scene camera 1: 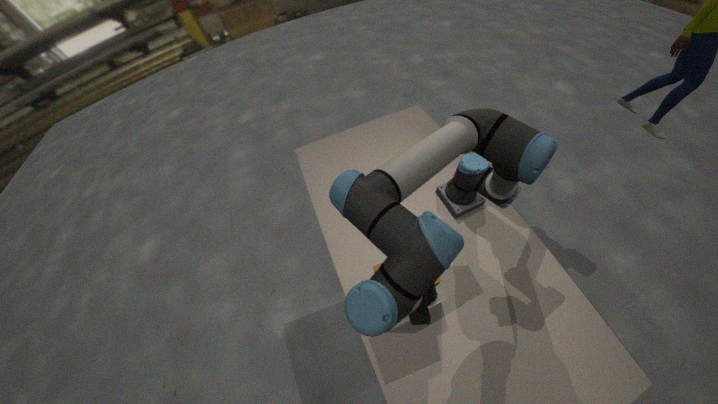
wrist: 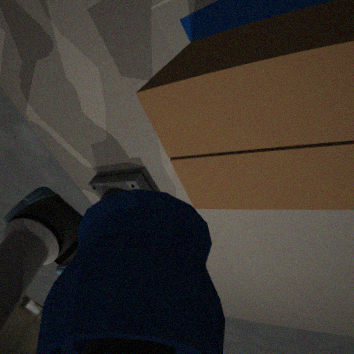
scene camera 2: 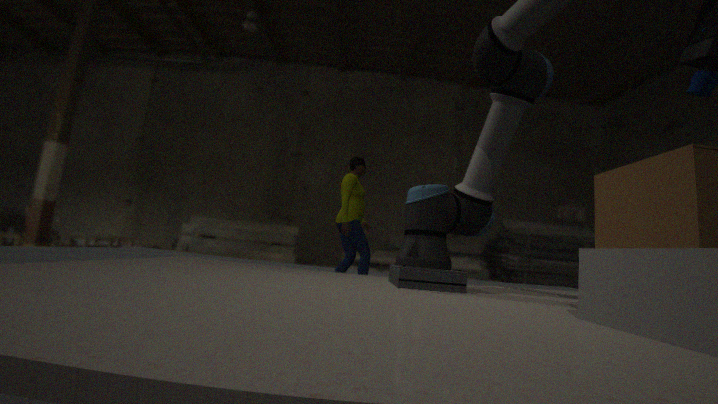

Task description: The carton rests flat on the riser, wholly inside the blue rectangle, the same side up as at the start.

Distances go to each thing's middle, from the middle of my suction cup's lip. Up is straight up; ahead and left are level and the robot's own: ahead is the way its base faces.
My suction cup is now 20 mm past the brown carton (scene camera 2: pixel 657 202), 70 mm to the left of it and 210 mm above it. Also, from my suction cup: riser (scene camera 2: pixel 657 293) (40 mm to the right, 330 mm below).
